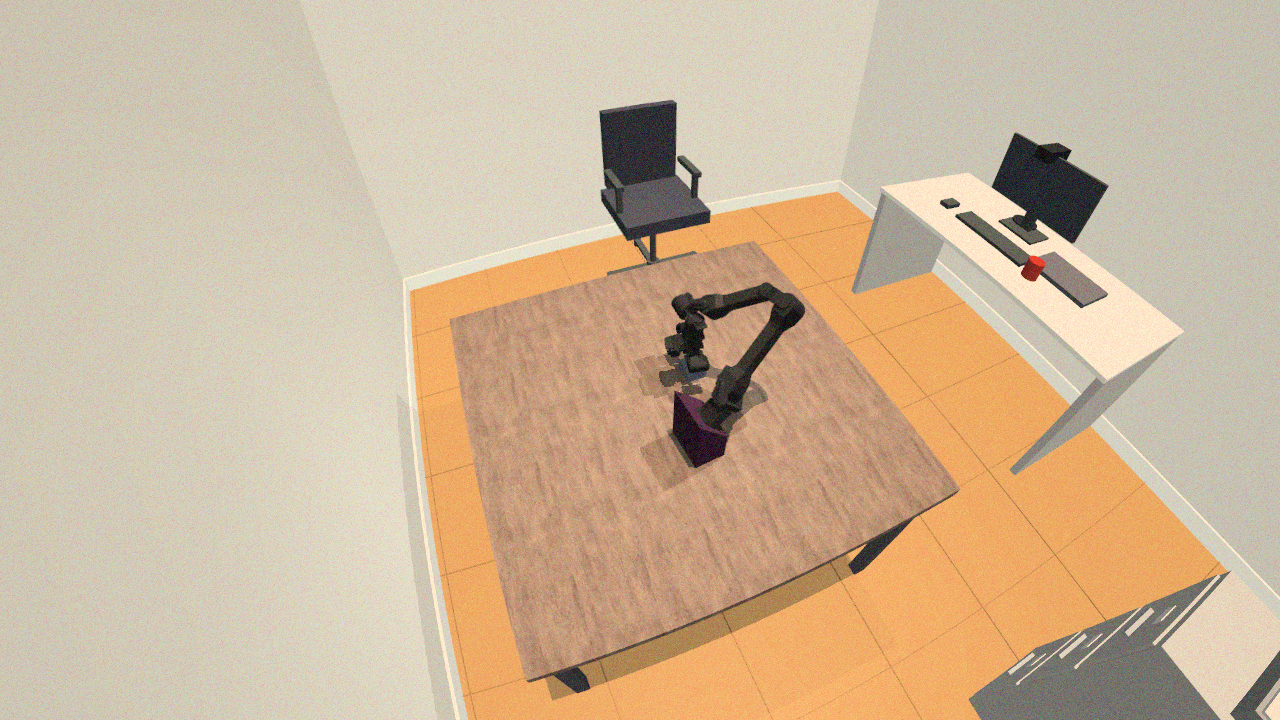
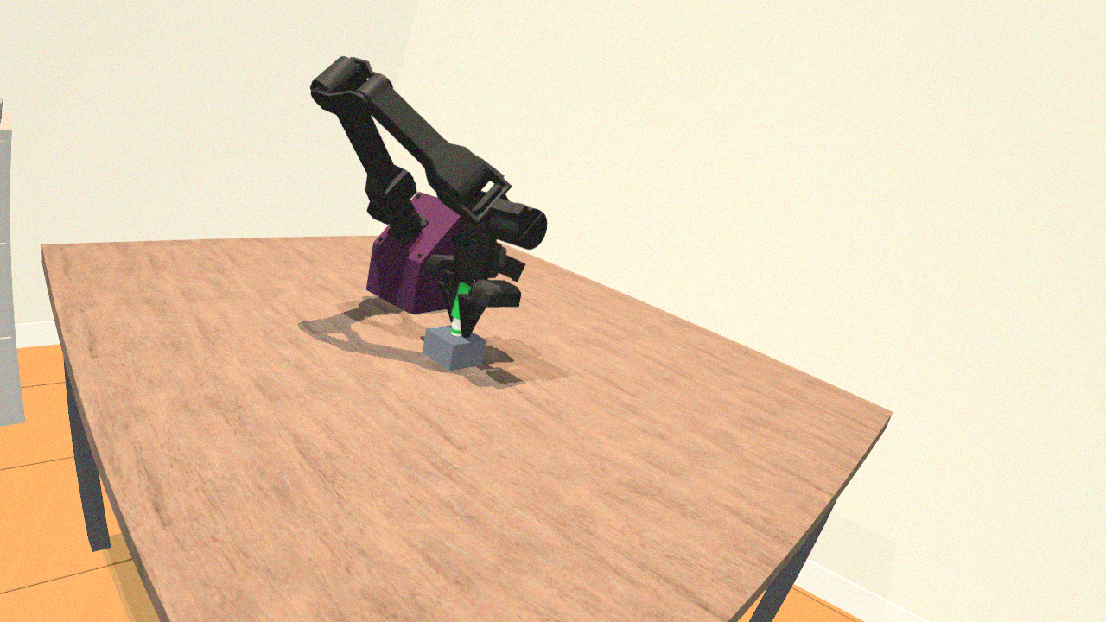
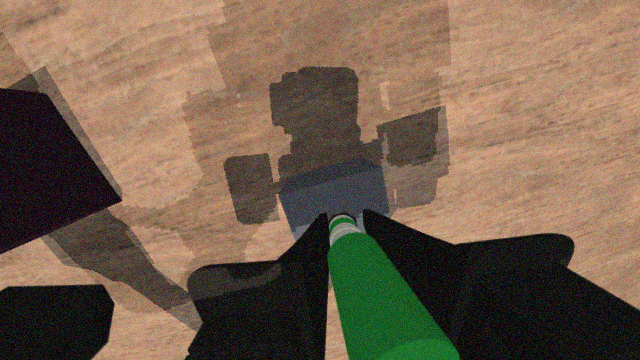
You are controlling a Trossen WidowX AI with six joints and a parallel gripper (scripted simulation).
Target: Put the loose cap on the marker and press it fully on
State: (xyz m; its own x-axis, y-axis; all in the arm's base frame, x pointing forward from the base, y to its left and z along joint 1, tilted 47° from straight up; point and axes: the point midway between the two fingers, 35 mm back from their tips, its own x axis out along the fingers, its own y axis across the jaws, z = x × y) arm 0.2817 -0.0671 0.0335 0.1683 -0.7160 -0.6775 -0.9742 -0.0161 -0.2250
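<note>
Right now my gripper tip is 30 mm below the marker and 10 mm to the left of it. From my gripper tip the other things lie so: grey holder block 20 mm below, 10 mm to the right; then green cap 50 mm above, 10 mm to the right.
</note>
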